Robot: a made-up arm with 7 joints.
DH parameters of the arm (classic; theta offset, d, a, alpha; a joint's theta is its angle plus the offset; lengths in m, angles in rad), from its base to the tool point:
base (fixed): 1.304 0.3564 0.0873 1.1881
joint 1: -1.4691 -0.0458 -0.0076 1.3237
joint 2: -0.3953 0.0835 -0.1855 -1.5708
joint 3: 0 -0.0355 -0.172 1.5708
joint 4: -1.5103 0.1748 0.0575 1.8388
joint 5: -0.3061 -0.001 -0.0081 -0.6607
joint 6: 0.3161 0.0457 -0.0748 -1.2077
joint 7: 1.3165 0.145 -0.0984 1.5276
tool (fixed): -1.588 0.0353 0 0
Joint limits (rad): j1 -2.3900..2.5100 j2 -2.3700..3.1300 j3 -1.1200..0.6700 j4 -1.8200..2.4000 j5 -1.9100..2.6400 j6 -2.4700..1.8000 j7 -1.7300..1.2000
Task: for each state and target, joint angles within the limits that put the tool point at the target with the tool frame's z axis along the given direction. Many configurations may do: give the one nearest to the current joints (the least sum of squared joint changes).
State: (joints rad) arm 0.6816 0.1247 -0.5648 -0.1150 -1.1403 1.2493 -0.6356
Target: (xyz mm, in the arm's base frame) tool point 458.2 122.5 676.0 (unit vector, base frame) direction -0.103 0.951 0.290
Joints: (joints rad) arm 0.2613 -0.8073 -0.8911 -0.8896 -1.4910 1.5077 -1.2346
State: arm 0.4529 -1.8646 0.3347 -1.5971 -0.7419 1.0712 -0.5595
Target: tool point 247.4 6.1 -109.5 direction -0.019 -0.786 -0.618
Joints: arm 0.4188 -2.3414 0.4121 -1.1418 0.0174 1.8000 -0.7341
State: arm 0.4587 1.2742 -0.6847 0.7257 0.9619 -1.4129 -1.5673
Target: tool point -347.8 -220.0 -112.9 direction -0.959 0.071 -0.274
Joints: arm 0.8433 1.7591 -0.3009 0.7390 0.9716 -1.4072 -1.6143
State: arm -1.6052 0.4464 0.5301 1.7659 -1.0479 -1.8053 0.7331
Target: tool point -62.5 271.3 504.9 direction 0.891 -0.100 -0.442
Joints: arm -1.6818 -0.0438 0.4510 1.3293 -0.7873 -1.2348 1.2000
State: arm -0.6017 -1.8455 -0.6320 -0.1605 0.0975 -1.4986 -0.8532
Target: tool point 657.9 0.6 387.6 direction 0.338 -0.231 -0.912
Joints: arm -0.8562 -1.6151 -0.9947 -0.6082 -0.0530 -1.9178 -0.9544
